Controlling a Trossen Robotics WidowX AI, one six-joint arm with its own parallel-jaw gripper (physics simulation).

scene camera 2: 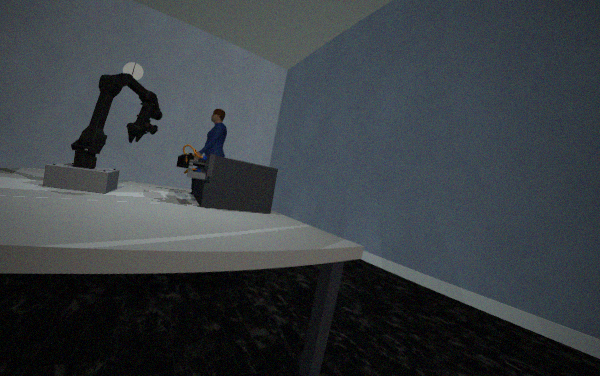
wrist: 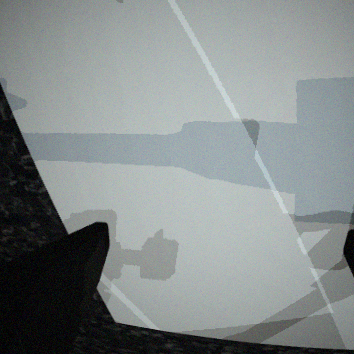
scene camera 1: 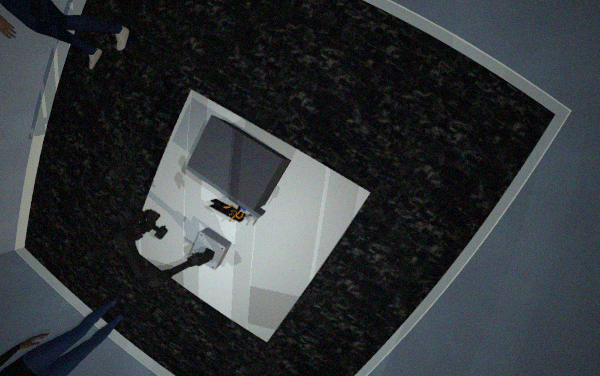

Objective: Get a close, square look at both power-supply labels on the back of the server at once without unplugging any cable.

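Pixels of known places: gripper, between the fingertips: (scene camera 2: 133,142) (wrist: 228,238) (scene camera 1: 158,221); arm's base, origin of its link: (scene camera 2: 83,167) (scene camera 1: 209,253).
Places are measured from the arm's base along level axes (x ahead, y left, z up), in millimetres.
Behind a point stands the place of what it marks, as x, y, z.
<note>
The server (scene camera 1: 235,162) @[642, -23, 135] (scene camera 2: 242,185) @[598, -221, 31] is a dark grey box on the table (scene camera 1: 295,215) @[460, -399, -82] (scene camera 2: 150,260) @[237, -680, -99]. Its back faces the arm's side. Black parts (scene camera 1: 220,205) @[391, -20, 119] (scene camera 2: 184,160) @[356, -150, 94], orange cables (scene camera 1: 236,215) @[395, -133, 146] (scene camera 2: 187,146) @[362, -118, 159] and a bit of blue (scene camera 1: 242,209) @[434, -151, 129] stand out at that back. The power-supply labels cannot be made out in any view; the server does not show in the wrist view. My gripper (scene camera 2: 134,139) @[143, 290, 156] (wrist: 228,238) @[143, 290, 156] is open and empty. It points down, high above the table and well apart from the server; in the wrist view its fingers frame tabletop and shadows.
The arm's grey base block (scene camera 1: 224,240) @[101, -44, -58] (scene camera 2: 80,178) @[11, -80, -37] stands on the table, on the server's back side. In the overhead view the arm bends out over the table edge. One person (scene camera 1: 87,23) and another (scene camera 1: 50,352) are off the table. A person (scene camera 2: 216,140) stands behind the server.
</note>
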